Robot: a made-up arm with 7 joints.
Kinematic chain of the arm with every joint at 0, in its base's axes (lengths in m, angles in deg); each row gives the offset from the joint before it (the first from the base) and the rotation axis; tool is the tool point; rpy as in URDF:
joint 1: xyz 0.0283 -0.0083 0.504 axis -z
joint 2: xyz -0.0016 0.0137 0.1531 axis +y
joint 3: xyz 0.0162 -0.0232 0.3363 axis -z
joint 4: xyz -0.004 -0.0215 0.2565 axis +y
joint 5: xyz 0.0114 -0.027 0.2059 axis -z
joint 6: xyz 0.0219 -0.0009 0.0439 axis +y
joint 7: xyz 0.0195 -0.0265 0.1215 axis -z
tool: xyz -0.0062 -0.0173 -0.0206 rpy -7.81 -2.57 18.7
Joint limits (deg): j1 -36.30..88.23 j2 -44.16..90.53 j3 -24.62..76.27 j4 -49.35..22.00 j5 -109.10..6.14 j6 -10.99..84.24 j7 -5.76..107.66
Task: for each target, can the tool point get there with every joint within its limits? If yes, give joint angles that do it. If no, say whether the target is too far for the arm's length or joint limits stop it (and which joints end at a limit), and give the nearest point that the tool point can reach.
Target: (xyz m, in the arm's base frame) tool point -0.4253 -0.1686 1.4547
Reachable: yes | joints -22.43 -24.60 27.32 -29.03 -51.63 13.62 89.43
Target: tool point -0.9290 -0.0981 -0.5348
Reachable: no: too far | nearest point -0.1040 -0.7791 0.4525 | short by 1.456 m
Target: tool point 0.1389 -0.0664 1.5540
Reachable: yes | joints 33.68 10.58 2.64 -29.54 -55.07 58.45 31.21
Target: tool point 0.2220 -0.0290 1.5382
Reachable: yes | joints -8.12 4.71 19.05 -0.02 -34.15 57.86 96.73
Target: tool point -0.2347 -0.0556 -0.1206
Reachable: no: joint limits stop it (at a limit: joint 1, joint 2, joint 4, joint 6, joint 7) | nearest point -0.0311 -0.7746 0.4142 | short by 0.919 m
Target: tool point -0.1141 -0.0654 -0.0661
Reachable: no: joint limits stop it (at a limit: joint 1, joint 2, joint 4, joint 6, joint 7) | nearest point -0.0009 -0.7733 0.4067 | short by 0.859 m
